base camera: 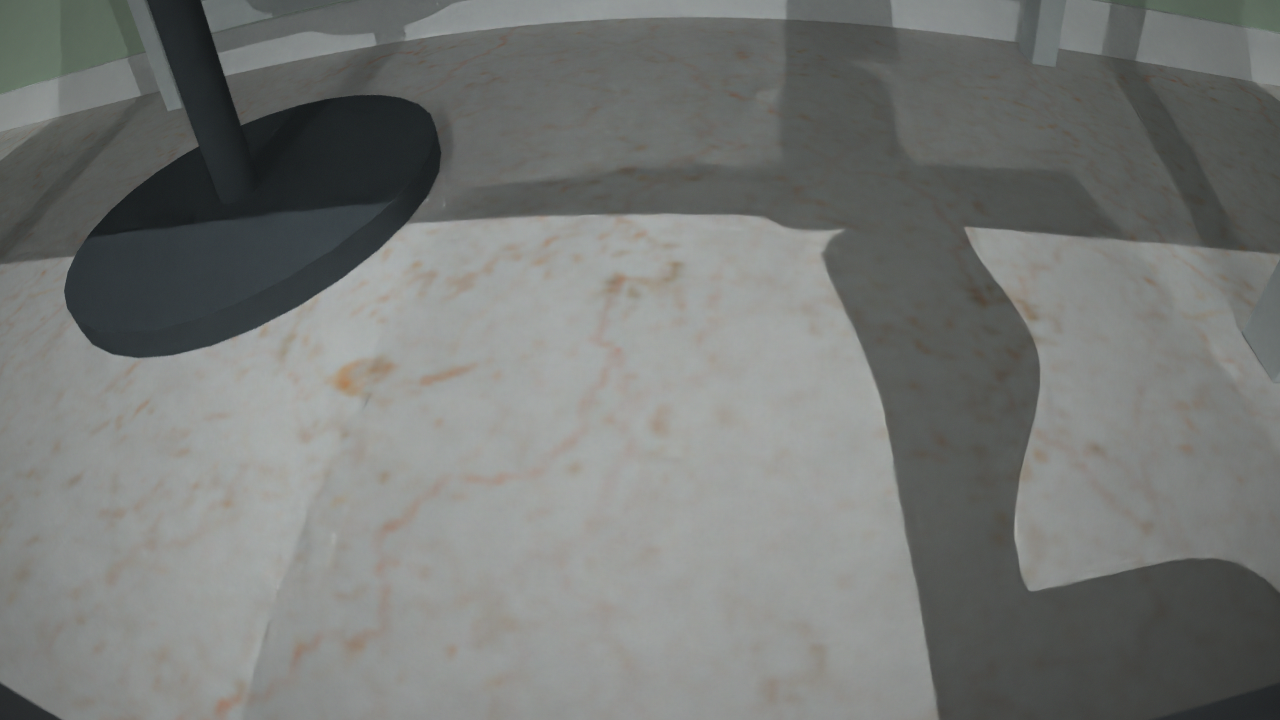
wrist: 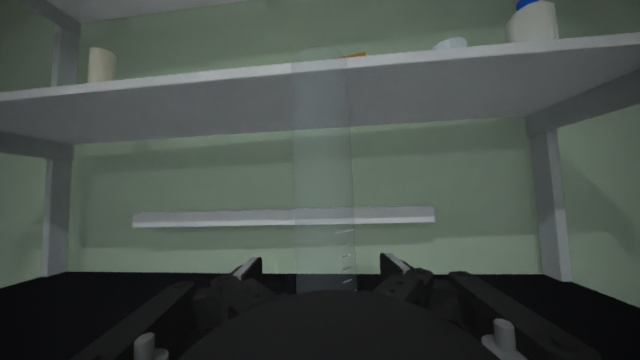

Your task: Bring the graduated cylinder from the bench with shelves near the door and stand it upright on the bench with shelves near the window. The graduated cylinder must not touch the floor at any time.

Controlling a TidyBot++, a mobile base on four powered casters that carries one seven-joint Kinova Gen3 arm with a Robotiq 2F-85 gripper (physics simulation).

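Places are measured from the arm's base along level axes (x right, y ahead, z up), in millimetres.
Pixels of known places: gripper, between the fingertips: (wrist: 321, 269).
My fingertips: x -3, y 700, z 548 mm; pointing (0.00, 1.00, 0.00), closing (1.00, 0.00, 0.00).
Ahead of a thing's pixels: the offset from my fingertips to its middle. "pt": to the spot under its first point. Level surfaces: height alone.
The graduated cylinder {dx +3, dy -2, dz -15 mm} (wrist: 324, 175) stands upright, clear and see-through, in the middle of the wrist view, with white marks low on its right side. Its foot is hidden behind the dark gripper body. My gripper (wrist: 321, 269) is open, with one fingertip to the left of the cylinder and one to the right, and a gap on both sides. Whether the cylinder is fully between the fingertips or a little beyond them I cannot tell. The black bench top {dz -183 mm} (wrist: 100, 305) spreads behind and beside the gripper. The cylinder does not show in the base camera view.
A shelf {dz +255 mm} (wrist: 200, 105) crosses above, carrying a beige cylinder {pt dx -551, dy +373, dz +407 mm} (wrist: 102, 65), a pale bowl-like item {pt dx +284, dy +247, dz +353 mm} (wrist: 451, 43) and a white bottle {pt dx +438, dy +224, dz +378 mm} (wrist: 534, 22) with a blue cap. Shelf posts (wrist: 550, 200) stand at both sides. In the base view, a round black stool base {dx -444, dy +33, dz -930 mm} (base camera: 241, 268) stands on the marble floor {dz -945 mm} (base camera: 581, 537).
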